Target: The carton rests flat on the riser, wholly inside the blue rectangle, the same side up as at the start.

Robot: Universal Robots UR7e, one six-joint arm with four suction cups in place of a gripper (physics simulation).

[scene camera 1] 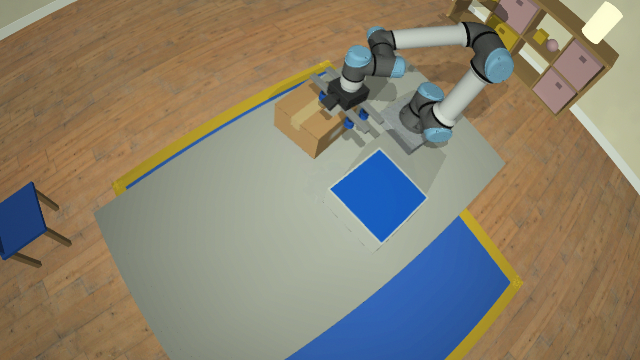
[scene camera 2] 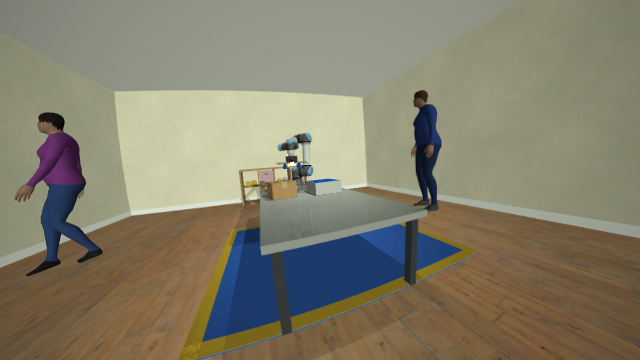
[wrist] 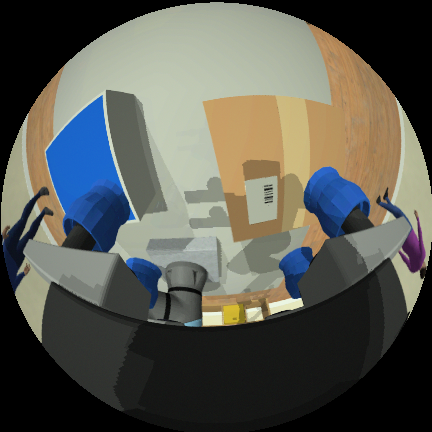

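The brown carton point(scene camera 1: 300, 131) point(scene camera 2: 282, 190) point(wrist: 255, 130) rests flat on the table, beside the riser and apart from it. Pale tape and a barcode label show on its top. The light grey riser point(scene camera 1: 351, 220) point(scene camera 2: 325, 188) point(wrist: 129, 145) bears the blue rectangle point(scene camera 1: 379, 195) point(scene camera 2: 324, 180) point(wrist: 85, 155), which is bare. My gripper point(scene camera 1: 343, 105) point(scene camera 2: 291, 165) point(wrist: 218, 240) holds nothing. Its blue cups hang above the carton's level, partly over the carton and partly off its arm-base side. A gap to the carton shows in scene camera 2. One cup is hidden in scene camera 1.
The table point(scene camera 1: 225, 225) point(scene camera 2: 320, 215) carries the arm's grey base plate point(scene camera 1: 412, 145) point(wrist: 205, 252) near the riser. A shelf unit point(scene camera 2: 242, 187) stands behind the arm. A blue stool point(scene camera 1: 20, 220) and two people point(scene camera 2: 60, 160) point(scene camera 2: 426, 135) stand away from the table.
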